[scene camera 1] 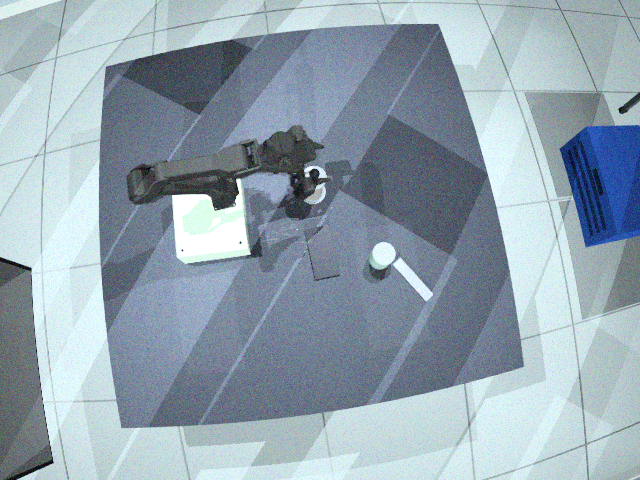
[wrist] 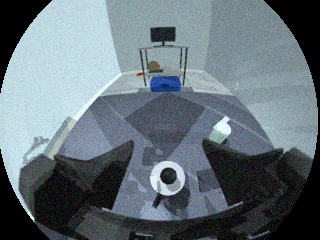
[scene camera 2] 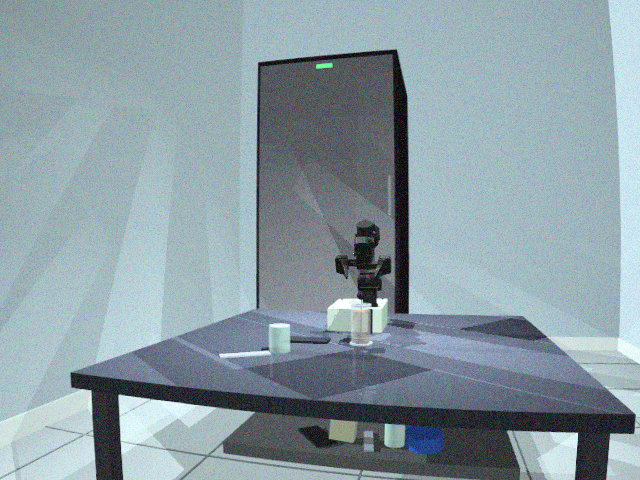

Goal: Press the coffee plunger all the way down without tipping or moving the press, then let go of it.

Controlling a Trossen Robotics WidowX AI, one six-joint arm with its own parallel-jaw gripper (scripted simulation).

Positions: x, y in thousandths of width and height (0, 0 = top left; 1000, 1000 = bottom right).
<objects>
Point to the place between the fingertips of my gripper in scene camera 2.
563, 580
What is my gripper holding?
Nothing.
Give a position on a coffee press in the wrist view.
At 523, 744
</objects>
